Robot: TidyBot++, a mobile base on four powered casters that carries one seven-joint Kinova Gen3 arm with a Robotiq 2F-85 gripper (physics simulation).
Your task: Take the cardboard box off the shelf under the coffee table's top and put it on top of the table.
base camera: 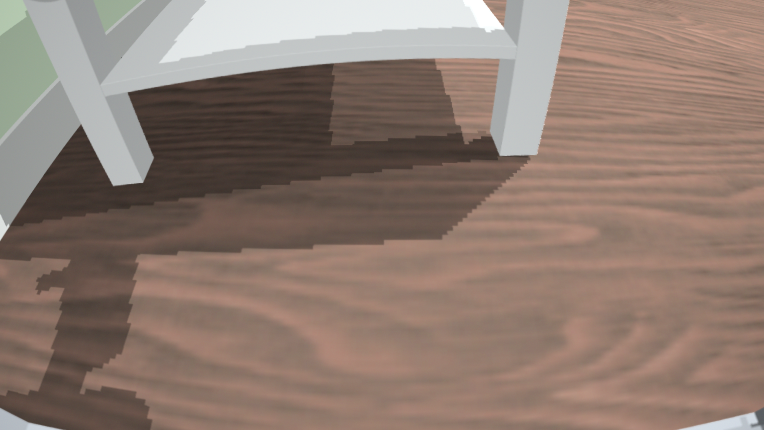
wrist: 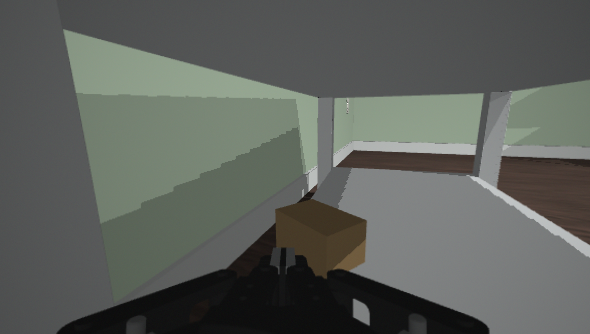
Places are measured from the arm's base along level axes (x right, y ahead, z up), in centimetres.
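Where they show: gripper, fingertip midpoint: (wrist: 283, 263).
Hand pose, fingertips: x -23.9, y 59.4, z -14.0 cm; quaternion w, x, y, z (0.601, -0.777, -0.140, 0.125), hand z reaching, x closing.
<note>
Each offset is from my fingertips to the centre of the thing. "*": to the spot under its first point. Level surfaces: height alone.
The brown cardboard box @[dx -2.8, dy +19.0, dz -7.6 cm] (wrist: 320, 235) sits on the white lower shelf (wrist: 425, 225) (base camera: 320, 21) of the coffee table, near the shelf's left edge in the wrist view. The box does not show in the base view. My gripper (wrist: 283, 263) is shut with nothing between its fingers. Its fingertips show in front of the box's lower left part and hide some of it; whether they touch it I cannot tell. The underside of the table top @[* dx +2.6, dy +7.6, dz +14.4 cm] (wrist: 350, 45) spans the upper part of the wrist view. The upper surface of the table top does not show.
A near table leg @[* dx -7.6, dy -7.2, dz +8.0 cm] (wrist: 40, 150) fills the left edge of the wrist view. Two far legs (wrist: 326, 135) (wrist: 492, 140) stand at the shelf's far end. A green wall (wrist: 200, 150) runs along the left. In the base view, two legs (base camera: 90, 90) (base camera: 529, 80) stand on the wooden floor @[dz -25.6 cm] (base camera: 481, 320).
</note>
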